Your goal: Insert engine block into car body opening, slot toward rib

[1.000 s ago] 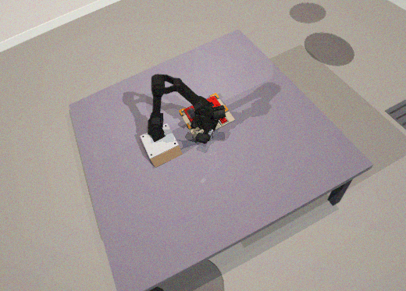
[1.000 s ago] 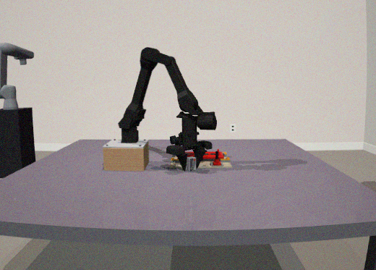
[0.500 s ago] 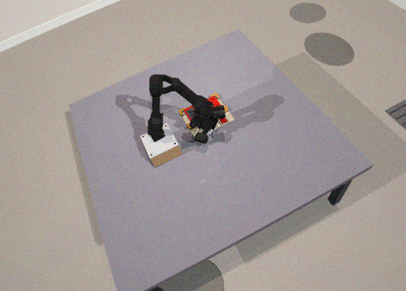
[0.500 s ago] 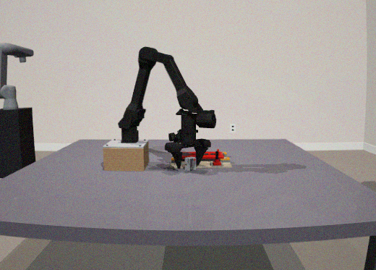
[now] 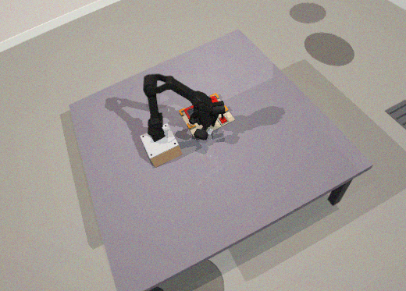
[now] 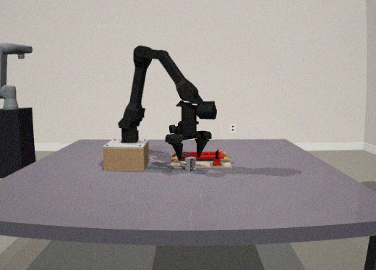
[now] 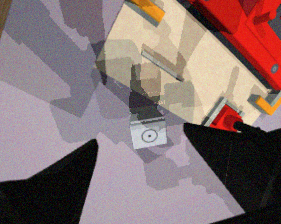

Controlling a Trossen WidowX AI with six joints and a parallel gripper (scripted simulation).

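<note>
Now: the engine block 1 cm to the left of my gripper tip and 2 cm below it.
</note>
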